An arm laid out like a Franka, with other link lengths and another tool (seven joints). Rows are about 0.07 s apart.
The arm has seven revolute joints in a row. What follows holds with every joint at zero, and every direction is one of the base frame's.
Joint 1 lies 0.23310 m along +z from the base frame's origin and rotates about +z.
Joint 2 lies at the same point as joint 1 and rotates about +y.
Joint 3 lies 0.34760 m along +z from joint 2 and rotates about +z.
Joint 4 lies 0.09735 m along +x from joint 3 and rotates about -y.
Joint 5 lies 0.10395 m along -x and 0.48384 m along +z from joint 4 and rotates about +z.
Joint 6 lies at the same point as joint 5 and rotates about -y.
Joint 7 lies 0.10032 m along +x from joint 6 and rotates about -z.
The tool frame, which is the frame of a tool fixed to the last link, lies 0.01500 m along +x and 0.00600 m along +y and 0.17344 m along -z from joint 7; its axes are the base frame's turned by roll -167.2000, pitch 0.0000 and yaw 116.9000 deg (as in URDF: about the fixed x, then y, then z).
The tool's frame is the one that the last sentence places.
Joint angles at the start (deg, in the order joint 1, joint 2, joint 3, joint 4, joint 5, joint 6, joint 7): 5.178 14.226 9.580 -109.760 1.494 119.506 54.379
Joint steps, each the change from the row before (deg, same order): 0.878 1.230 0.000 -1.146 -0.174 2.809 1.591; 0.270 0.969 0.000 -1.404 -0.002 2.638 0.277; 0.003 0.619 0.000 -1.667 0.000 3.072 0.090; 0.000 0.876 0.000 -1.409 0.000 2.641 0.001; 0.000 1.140 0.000 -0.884 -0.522 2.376 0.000; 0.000 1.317 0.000 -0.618 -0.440 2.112 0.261; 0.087 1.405 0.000 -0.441 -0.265 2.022 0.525; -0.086 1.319 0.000 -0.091 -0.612 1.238 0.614; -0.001 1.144 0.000 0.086 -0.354 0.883 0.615
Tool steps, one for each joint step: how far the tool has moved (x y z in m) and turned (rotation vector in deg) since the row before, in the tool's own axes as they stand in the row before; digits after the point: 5 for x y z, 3 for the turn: 0.00910 0.00188 0.02261 -0.366 0.306 0.664; 0.00151 0.00246 0.02142 -0.174 0.235 0.035; -0.00177 0.00251 0.01812 -0.658 0.472 0.049; -0.00226 0.00208 0.01951 -0.267 0.285 0.016; -0.00176 0.00345 0.01768 -0.433 -0.080 -0.257; -0.00151 0.00339 0.01780 -0.229 -0.001 0.036; -0.00025 0.00283 0.01754 -0.150 0.190 0.294; -0.00210 0.00345 0.01438 0.026 -0.170 0.366; -0.00060 0.00264 0.01151 0.111 -0.027 0.427
